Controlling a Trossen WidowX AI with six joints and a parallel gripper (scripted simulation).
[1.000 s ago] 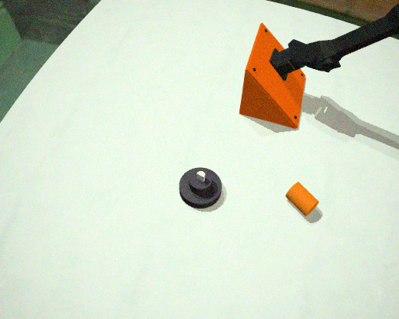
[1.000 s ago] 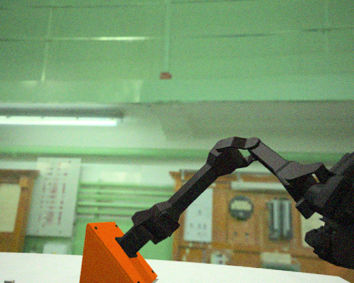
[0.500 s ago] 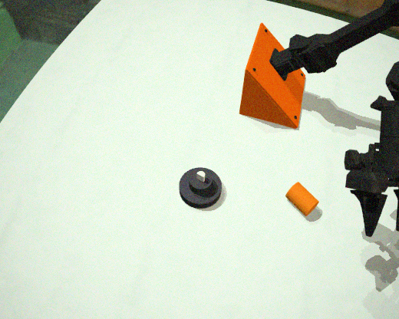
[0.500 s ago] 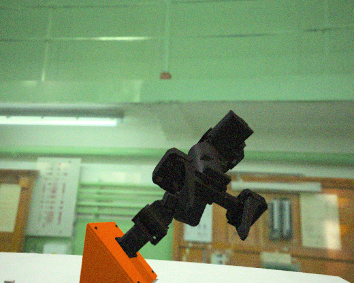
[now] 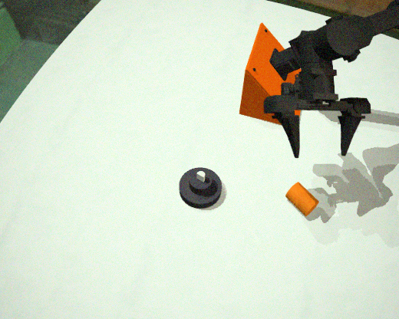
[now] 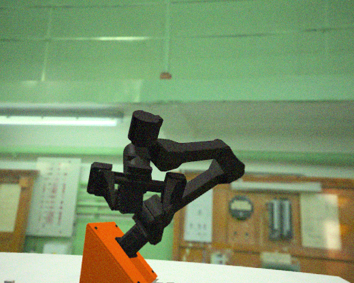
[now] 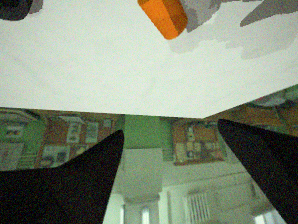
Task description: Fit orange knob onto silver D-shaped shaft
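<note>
My gripper tip is 2 cm to the right of the orange knob and 16 cm above it. Also, from my gripper tip: round pedestal 3 cm ahead, 20 cm to the right, 15 cm below.
</note>
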